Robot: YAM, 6 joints.
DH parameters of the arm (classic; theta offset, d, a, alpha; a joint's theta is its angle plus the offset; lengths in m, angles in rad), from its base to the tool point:
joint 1: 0 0.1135 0.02 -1.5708
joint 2: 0 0 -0.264 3.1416
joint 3: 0.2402 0 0.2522 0
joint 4: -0.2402 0 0.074 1.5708
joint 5: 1.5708 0 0 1.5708
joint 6: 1.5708 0.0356 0 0
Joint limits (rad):
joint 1: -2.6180..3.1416
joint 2: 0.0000..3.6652
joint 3: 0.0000..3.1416
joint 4: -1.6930..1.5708
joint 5: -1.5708..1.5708
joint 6: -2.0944..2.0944
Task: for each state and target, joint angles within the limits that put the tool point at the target. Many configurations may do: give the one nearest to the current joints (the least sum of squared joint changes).
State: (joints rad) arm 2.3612 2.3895 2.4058 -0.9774 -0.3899 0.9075
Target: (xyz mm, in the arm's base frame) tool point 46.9 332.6 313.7
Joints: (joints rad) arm 1.4019 1.8250 1.7962 -1.5163 -0.2753 0.9075
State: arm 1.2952 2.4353 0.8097 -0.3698 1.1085 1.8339
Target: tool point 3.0 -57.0 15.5
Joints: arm 1.1121 3.2455 0.2081 -0.2562 0.9019 1.8339
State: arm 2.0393 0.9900 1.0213 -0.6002 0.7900 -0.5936
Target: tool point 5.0 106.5 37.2
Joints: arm 1.7369 1.7630 0.2436 -0.4426 0.6854 -0.5936
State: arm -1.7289 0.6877 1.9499 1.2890 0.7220 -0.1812
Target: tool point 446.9 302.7 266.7
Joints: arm -2.5847 0.1205 2.3646 1.2200 0.6220 -0.1812
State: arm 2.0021 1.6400 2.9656 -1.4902 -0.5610 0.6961
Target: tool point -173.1 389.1 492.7
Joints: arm 1.9488 2.2106 2.9087 -1.0473 -0.5061 0.6961
